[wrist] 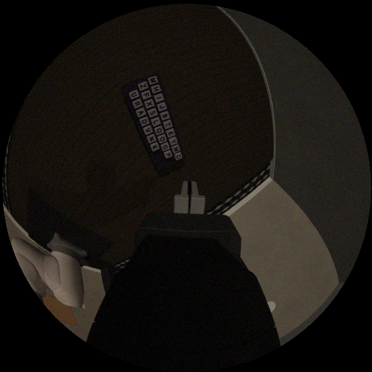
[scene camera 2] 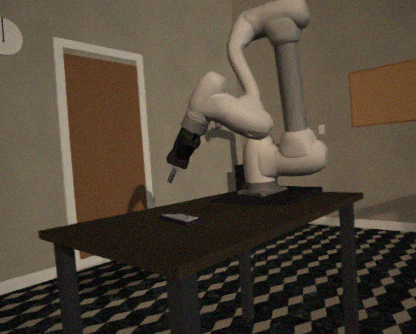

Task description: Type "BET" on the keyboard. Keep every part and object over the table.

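Where they show: gripper, between the fingertips: [scene camera 2: 169, 181]; arm's base, origin of its link: [scene camera 2: 262, 191].
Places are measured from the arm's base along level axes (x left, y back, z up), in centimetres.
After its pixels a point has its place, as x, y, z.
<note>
The keyboard [scene camera 2: 180, 218] @[19.3, -61.0, -0.7] [wrist: 153, 120] is a small dark purple board with pale letter keys. It lies flat on the dark table [scene camera 2: 125, 235] @[19.2, -80.8, -2.5] [wrist: 225, 100]. In the wrist view its keys run in slanted rows; the B key [wrist: 164, 116], T key [wrist: 168, 124] and E key [wrist: 170, 133] sit one after another in the rightmost row. My gripper [scene camera 2: 171, 181] @[8.6, -57.6, 11.1] [wrist: 188, 189] is shut and empty, its two pale fingers together. It hangs tilted in the air above the table, clear of the keyboard. In the wrist view the fingertips show below the keyboard's lower end.
The arm's base [scene camera 2: 262, 189] @[5.7, -5.8, 2.0] stands on a dark plate at the table's far end; the arm's lower part [wrist: 68, 280] shows at the lower left of the wrist view. Behind the table are a wall and a brown door [scene camera 2: 102, 135]. Checkered floor [scene camera 2: 295, 280] lies beyond the table edges.
</note>
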